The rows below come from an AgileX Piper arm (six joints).
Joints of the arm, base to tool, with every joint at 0 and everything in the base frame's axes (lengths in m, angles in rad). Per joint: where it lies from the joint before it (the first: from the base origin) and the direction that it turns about. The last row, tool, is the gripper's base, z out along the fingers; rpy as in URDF.
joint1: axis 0 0 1 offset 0 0 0.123
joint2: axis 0 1 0 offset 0 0 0
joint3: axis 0 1 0 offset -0.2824 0 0.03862
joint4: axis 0.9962 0 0.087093 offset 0.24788 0 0.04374
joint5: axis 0 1 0 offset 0 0 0
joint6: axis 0.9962 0 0.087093 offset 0.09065 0 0.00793
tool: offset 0 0 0 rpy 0 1.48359 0
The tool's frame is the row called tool.
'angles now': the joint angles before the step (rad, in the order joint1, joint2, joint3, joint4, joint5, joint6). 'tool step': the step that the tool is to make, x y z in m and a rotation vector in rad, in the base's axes. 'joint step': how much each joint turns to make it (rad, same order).
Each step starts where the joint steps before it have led.
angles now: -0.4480, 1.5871, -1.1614, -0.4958, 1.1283, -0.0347
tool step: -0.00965, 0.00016, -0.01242, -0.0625, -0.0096, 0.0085
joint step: 0.0000, -0.0257, 0.0924, -0.0843, -0.0823, 0.0700
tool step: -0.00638, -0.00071, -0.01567, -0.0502, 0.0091, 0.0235
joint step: 0.0000, -0.0027, 0.0799, -0.0879, -0.0737, 0.0625
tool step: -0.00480, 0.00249, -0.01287, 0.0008, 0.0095, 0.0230
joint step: 0.0000, 0.0000, 0.0561, -0.0252, -0.0482, 0.0189
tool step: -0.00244, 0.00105, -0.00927, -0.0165, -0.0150, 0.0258
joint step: 0.0000, -0.0009, 0.0459, -0.0450, -0.0610, 0.0385
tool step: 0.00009, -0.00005, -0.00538, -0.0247, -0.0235, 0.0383
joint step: 0.0000, -0.0010, 0.0316, -0.0547, -0.0623, 0.0344
